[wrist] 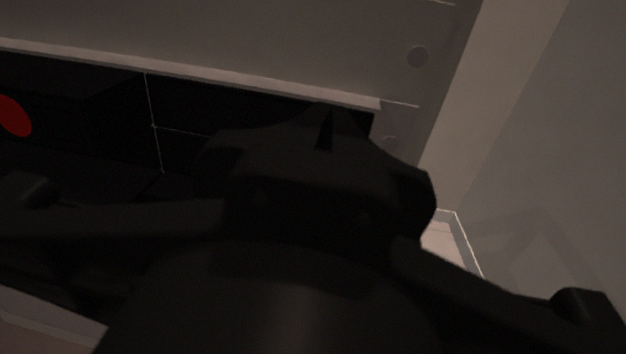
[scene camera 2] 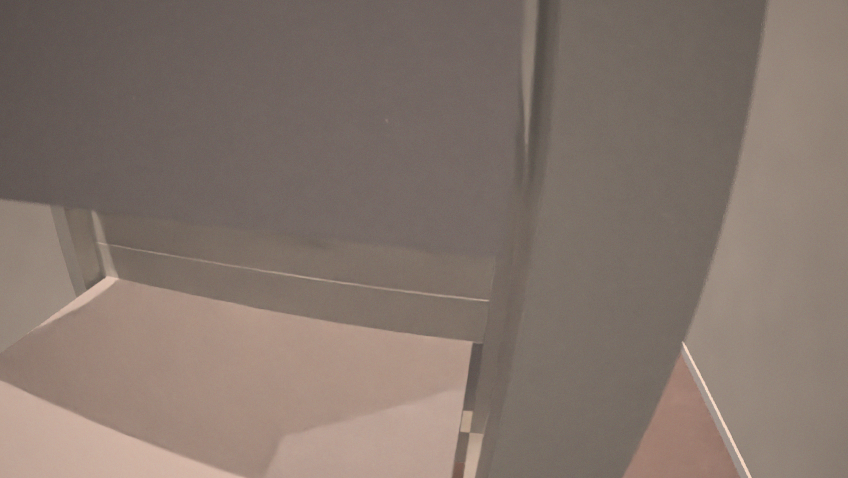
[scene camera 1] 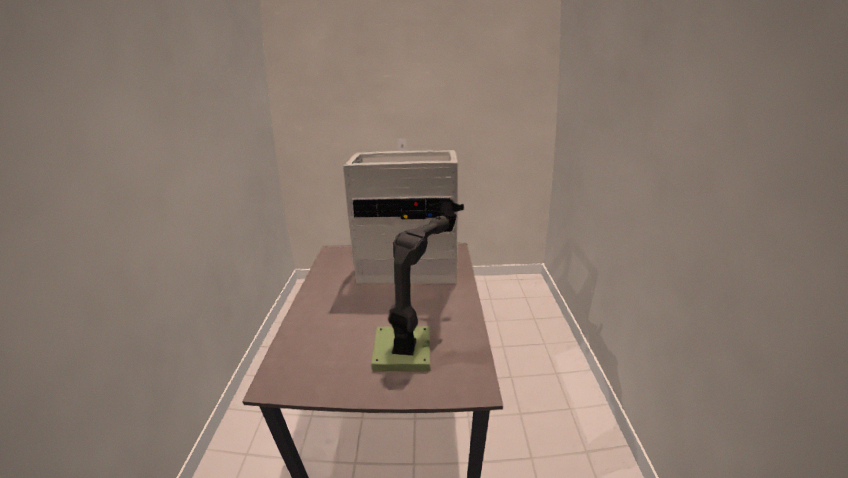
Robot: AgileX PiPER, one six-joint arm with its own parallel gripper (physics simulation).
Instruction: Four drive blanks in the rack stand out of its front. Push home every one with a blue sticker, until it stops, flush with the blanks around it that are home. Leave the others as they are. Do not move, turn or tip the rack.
Note:
In view: the gripper (wrist: 327,125) and a drive rack (scene camera 2: 292,238).
The drive rack shows as well in scene camera 1 (scene camera 1: 373,190).

